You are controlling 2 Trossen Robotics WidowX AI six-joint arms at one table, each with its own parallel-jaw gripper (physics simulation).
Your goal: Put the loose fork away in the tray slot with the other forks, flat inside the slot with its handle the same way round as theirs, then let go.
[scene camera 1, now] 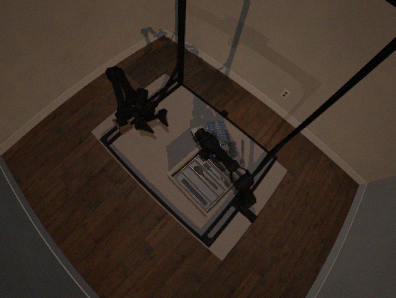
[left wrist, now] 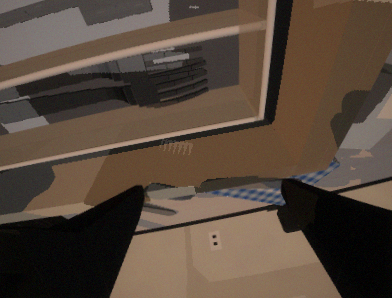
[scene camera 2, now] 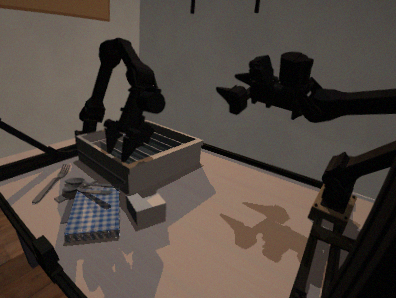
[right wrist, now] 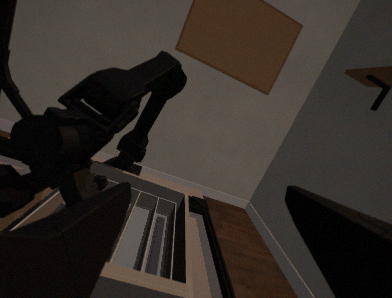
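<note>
The loose fork lies on the table beside the tray. In scene camera 2 its tines point up the picture, towards the upper right; part of its handle seems to show in the left wrist view. Dark fork heads lie in the tray slot nearest the near wall in the left wrist view, tines to the right, handles to the left. My left gripper is open and empty, low over the tray's wall on the loose cutlery's side. My right gripper is open and empty, high above the table.
A blue checked cloth lies beside the tray, with spoons on and next to it. A small pale box stands between cloth and tray. Wooden dividers split the tray. Dark frame rails edge the table.
</note>
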